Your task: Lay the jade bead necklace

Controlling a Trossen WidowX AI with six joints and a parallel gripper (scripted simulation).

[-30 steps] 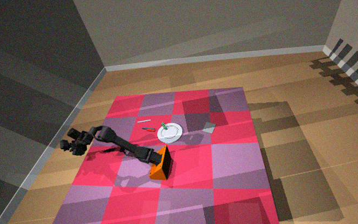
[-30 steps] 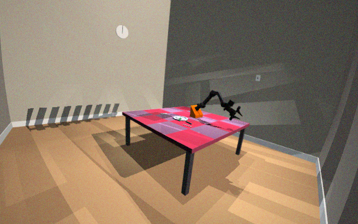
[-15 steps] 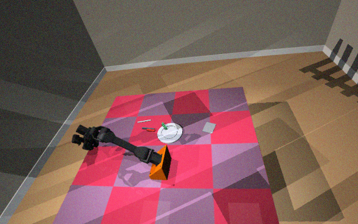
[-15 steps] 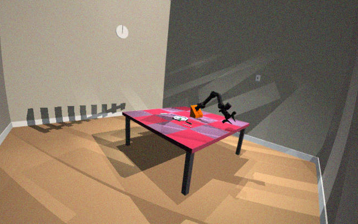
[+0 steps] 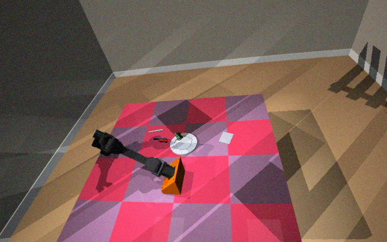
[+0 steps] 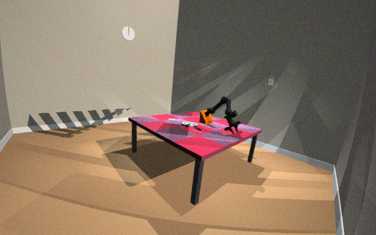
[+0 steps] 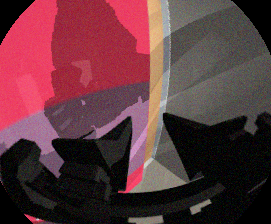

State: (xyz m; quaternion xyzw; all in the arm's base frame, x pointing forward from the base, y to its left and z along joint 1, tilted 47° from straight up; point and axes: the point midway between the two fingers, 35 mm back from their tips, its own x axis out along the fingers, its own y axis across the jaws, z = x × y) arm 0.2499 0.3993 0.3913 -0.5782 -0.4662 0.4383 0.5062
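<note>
The thin white rod is 210 mm ahead of my gripper tip, 350 mm to the right of it and 40 mm below it. Round my gripper tip: round white bead board (60 mm ahead, 600 mm to the right, 40 mm below); then red-handled tool (110 mm ahead, 420 mm to the right, 40 mm below); then flat grey pad (100 mm ahead, 910 mm to the right, 50 mm below).
</note>
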